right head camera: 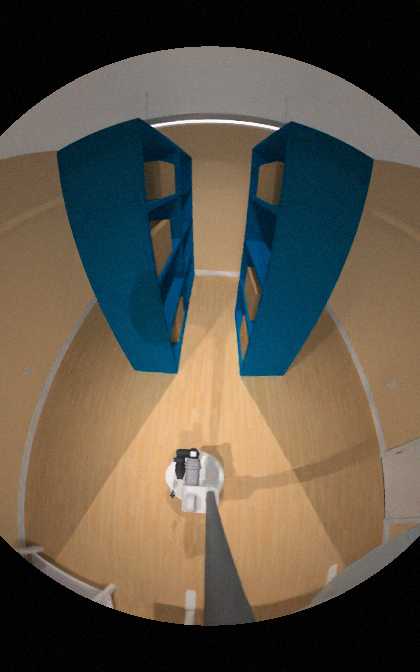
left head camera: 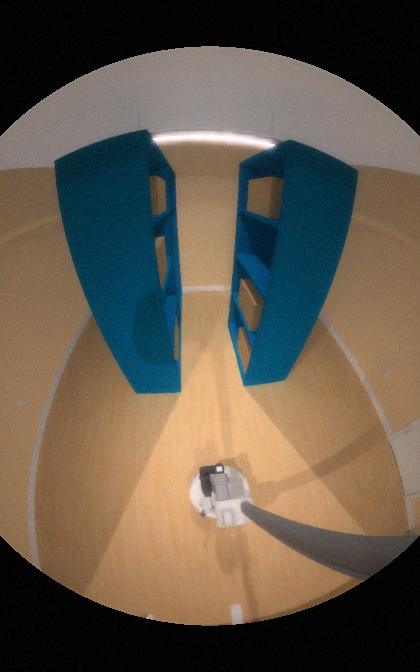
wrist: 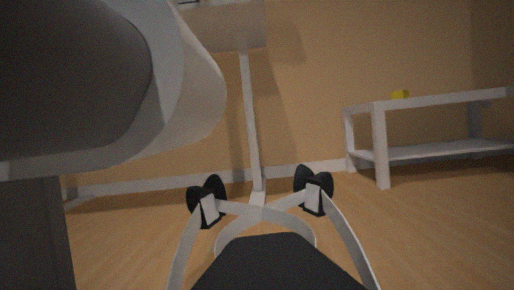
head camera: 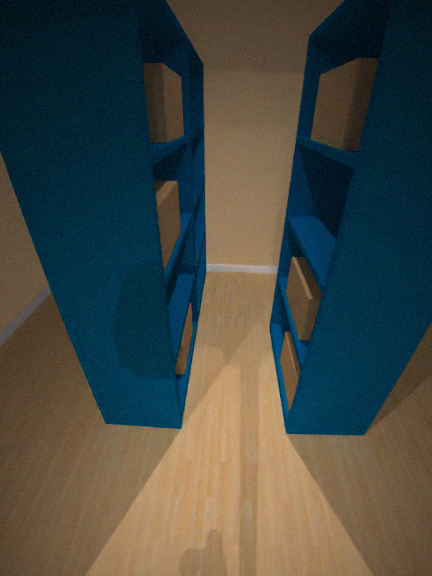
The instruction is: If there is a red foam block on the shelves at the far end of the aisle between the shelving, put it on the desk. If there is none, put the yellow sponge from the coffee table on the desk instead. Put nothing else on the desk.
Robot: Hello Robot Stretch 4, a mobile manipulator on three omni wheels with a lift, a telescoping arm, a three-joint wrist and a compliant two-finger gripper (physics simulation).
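Frame: origin at the robot's base, x back, y right, z up, level; metres.
Seen in the pictures: gripper, fingertip midpoint: (wrist: 259, 186).
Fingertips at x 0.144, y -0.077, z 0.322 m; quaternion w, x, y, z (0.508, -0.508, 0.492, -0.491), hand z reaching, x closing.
A point is followed by its place in that frame.
Two tall blue shelf units (head camera: 100, 225) @[z 1.205, x -0.942, y -0.425 m] (left head camera: 110, 250) (right head camera: 110, 240) stand left and right of a narrow aisle that ends at a tan wall. Much of their far shelves is hidden by the near side panels; no red foam block shows. In the wrist view, the yellow sponge (wrist: 399, 94) @[z 0.447, x 1.432, y -0.814 m] lies on the white coffee table (wrist: 381, 145) @[z 0.199, x 1.355, y -0.670 m] at the right. The desk (wrist: 249, 110) @[z 0.455, x 1.504, y -0.019 m] shows in part there, with a white leg and the underside of its top. My gripper (wrist: 259, 186) @[z 0.322, x 0.144, y -0.077 m] is open and empty, away from the sponge and the shelves.
Brown boxes (head camera: 303, 300) @[z 0.720, x -1.227, y 0.395 m] (left head camera: 265, 197) (right head camera: 160, 180) stand in both shelf units. The wooden floor (head camera: 230, 450) @[z -0.028, x -0.831, y 0.052 m] runs into the aisle. My round white base (left head camera: 197, 492) (right head camera: 216, 472) is in front of the aisle mouth. A white door (right head camera: 402, 485) is at the right.
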